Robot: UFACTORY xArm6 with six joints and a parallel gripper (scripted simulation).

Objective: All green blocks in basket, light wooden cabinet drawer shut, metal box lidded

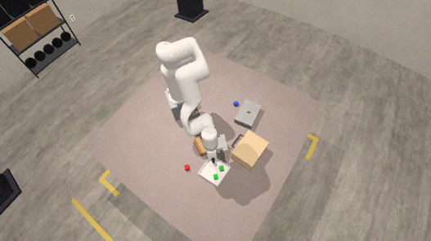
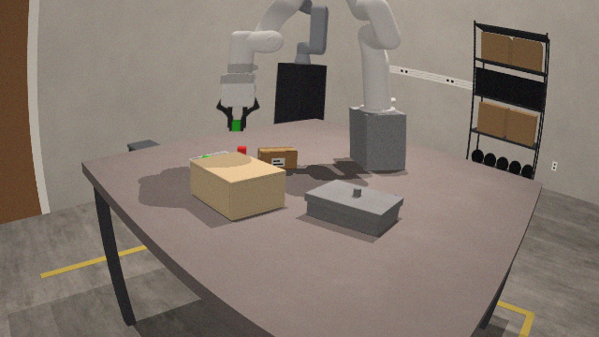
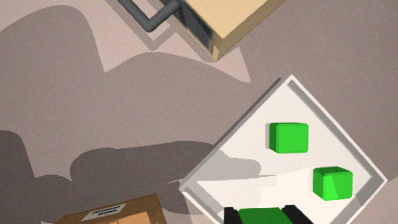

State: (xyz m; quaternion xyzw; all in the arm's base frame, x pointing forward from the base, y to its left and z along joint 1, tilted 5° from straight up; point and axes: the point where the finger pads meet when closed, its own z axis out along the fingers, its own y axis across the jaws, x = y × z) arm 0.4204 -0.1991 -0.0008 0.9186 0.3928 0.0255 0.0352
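Now: hand 40 mm short of the white basket, 30 mm to the left of it and 130 mm above it. Also, from my hand: metal box: 10 mm behind, 430 mm to the left, 120 mm below; then light wooden cabinet: 140 mm ahead, 190 mm to the left, 100 mm below; then grey metal lid: 10 mm behind, 430 mm to the left, 90 mm below.
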